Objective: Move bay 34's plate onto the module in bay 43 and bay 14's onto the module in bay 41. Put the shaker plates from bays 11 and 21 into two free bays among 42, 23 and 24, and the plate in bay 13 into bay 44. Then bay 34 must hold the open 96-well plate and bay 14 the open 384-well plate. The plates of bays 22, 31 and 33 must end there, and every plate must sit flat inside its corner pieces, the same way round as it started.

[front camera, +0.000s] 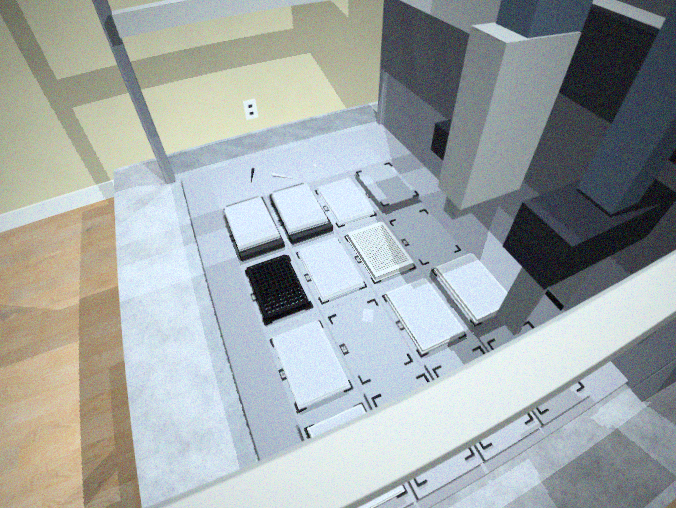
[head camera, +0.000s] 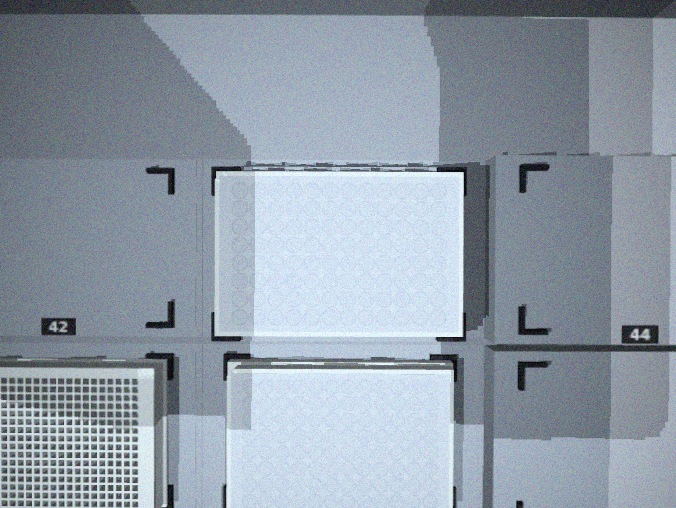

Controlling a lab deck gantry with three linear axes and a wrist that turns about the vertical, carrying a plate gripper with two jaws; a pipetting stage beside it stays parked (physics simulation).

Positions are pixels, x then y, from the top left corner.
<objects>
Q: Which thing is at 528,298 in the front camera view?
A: The gripper.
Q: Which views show the black 96-well plate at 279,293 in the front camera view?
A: The front camera view only.
</objects>
